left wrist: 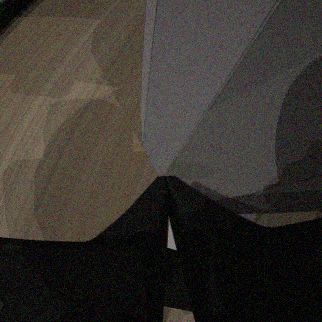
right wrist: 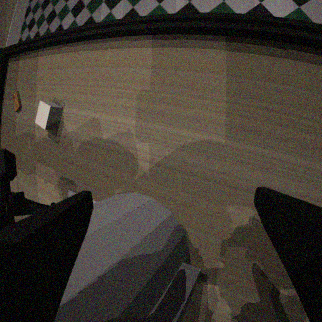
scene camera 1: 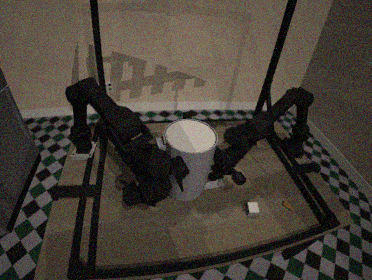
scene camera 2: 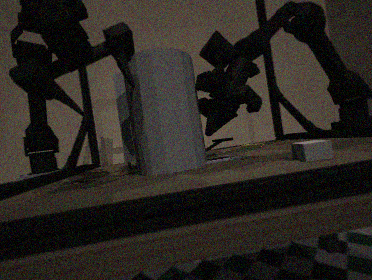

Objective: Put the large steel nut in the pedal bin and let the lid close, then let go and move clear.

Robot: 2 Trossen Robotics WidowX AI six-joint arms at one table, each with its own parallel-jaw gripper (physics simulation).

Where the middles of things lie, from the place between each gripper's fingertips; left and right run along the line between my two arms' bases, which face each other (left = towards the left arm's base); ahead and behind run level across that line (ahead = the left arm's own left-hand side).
The bin wall (scene camera 2: 164, 111) is 160 mm behind my right hand, 70 mm to the left of it and 20 mm below it. Round my right hand: pale round lid (scene camera 1: 190, 136) 160 mm behind, 70 mm to the left, 100 mm above; small pale cube (scene camera 2: 314, 150) 10 mm behind, 320 mm to the left, 130 mm below.
The pale round lid lies 170 mm above my left hand, 90 mm to the right of it and 40 mm behind it. From my left hand the other things lie so: bin wall: 90 mm to the right, 60 mm above, 40 mm behind; small pale cube: 150 mm to the left, 110 mm ahead, 50 mm below.
